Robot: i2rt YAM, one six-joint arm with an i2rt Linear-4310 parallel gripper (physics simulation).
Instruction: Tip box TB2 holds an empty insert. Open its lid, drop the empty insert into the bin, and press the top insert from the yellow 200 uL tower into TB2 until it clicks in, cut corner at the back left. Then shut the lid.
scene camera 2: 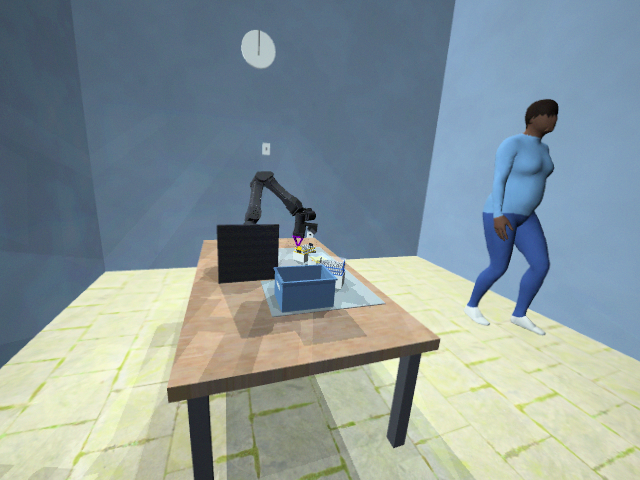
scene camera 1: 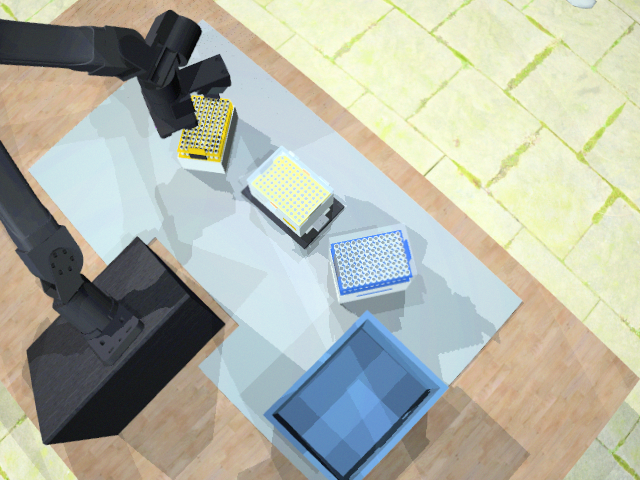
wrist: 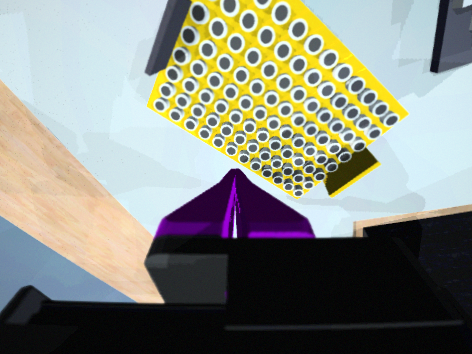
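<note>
The yellow tower (scene camera 1: 209, 129) (scene camera 2: 301, 256) (wrist: 280, 95) stands upper left in the scene camera 1 view, with rows of round holes on top and a dark notch at its near edge. My gripper (scene camera 2: 298, 244) (wrist: 235, 176) is shut and empty, purple fingertips together, above and beside the tower's edge; its fingertips are hidden in the scene camera 1 view. A tip box (scene camera 1: 290, 189) with a closed clear lid and a yellow insert inside sits on a black base plate (scene camera 1: 306, 241); I take it for TB2, but no label is readable. The blue bin (scene camera 1: 321, 365) (scene camera 2: 305, 297) stands at lower right.
A box with a blue insert (scene camera 1: 371, 260) (scene camera 2: 336, 268) stands between the lidded box and the bin. The black arm pedestal (scene camera 1: 155, 330) (scene camera 2: 248, 253) is at the left. A pale mat (scene camera 1: 242, 310) lies on the wooden table (scene camera 1: 563, 361). A person (scene camera 2: 522, 206) stands beyond the table.
</note>
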